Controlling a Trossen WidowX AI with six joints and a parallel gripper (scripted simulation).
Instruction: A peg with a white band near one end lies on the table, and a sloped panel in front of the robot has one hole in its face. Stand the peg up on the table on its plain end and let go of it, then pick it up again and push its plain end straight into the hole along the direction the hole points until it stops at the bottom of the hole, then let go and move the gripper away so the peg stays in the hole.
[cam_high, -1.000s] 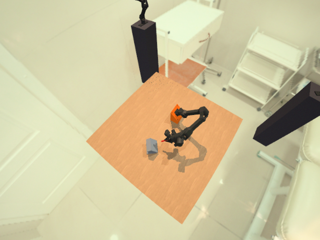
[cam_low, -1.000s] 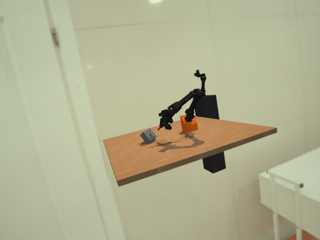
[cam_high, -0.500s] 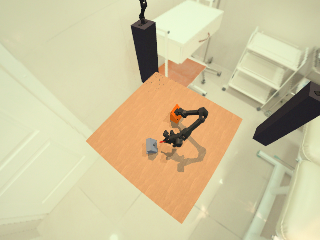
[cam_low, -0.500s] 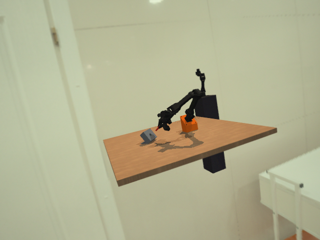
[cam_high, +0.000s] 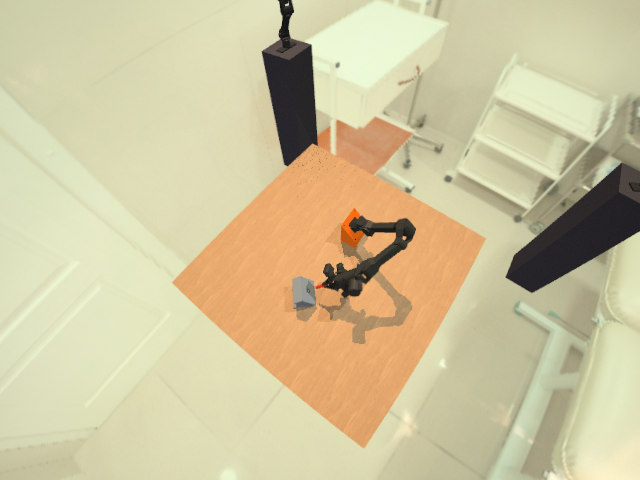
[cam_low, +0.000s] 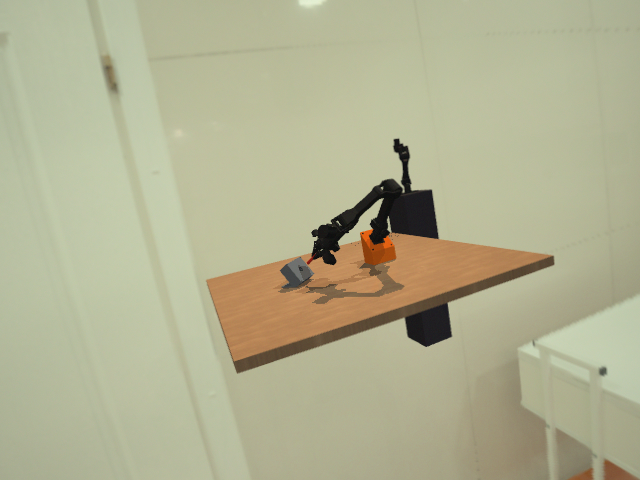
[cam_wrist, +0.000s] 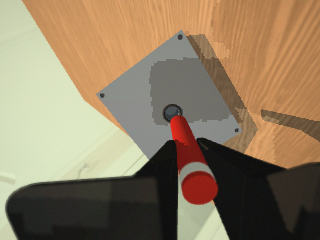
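Right now my gripper tip is 7 cm short of the sloped panel, 7 cm to the left of it and 6 cm above it. Also, from my gripper tip: red peg: 1 cm behind, 1 cm to the left, 1 cm above.
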